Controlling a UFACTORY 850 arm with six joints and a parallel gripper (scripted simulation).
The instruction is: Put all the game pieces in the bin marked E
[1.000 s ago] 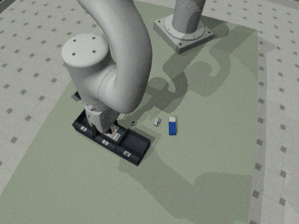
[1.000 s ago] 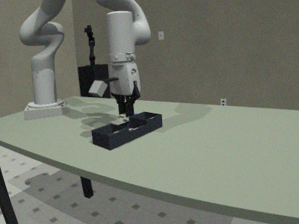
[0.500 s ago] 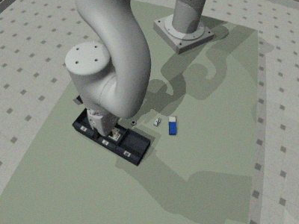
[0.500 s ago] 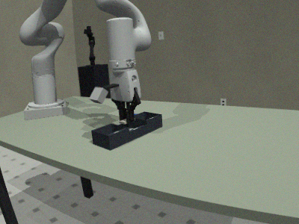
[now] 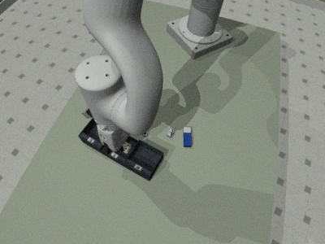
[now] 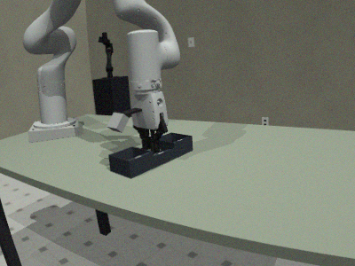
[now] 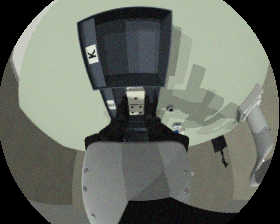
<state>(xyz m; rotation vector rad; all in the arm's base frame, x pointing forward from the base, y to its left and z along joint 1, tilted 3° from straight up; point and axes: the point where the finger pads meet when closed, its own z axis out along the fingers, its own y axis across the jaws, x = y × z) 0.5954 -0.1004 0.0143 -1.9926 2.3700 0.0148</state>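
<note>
The dark three-part bin is 2 cm below my hand and 1 cm ahead of it. Also, from my hand: cream domino (2 cm below); then white domino (3 cm below); then dark ring (7 cm behind, 5 cm to the left, 4 cm below).
</note>
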